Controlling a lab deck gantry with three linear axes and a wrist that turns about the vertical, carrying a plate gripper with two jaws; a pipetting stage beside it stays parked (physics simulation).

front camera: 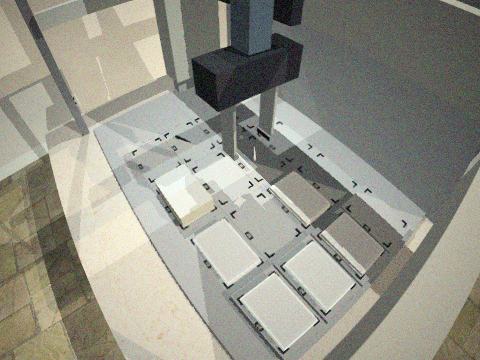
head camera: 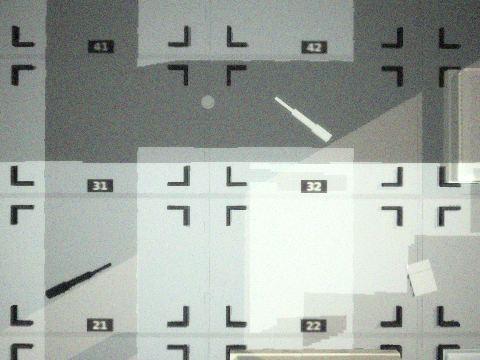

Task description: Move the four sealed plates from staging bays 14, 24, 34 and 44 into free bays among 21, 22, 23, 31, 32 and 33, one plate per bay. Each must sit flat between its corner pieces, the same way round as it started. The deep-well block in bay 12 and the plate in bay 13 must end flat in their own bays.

Labels:
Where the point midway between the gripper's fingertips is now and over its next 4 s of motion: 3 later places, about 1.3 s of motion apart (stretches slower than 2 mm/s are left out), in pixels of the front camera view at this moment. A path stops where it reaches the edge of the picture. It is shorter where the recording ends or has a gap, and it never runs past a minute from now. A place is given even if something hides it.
My gripper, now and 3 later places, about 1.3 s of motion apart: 248,144; 304,217; 377,212; 363,229

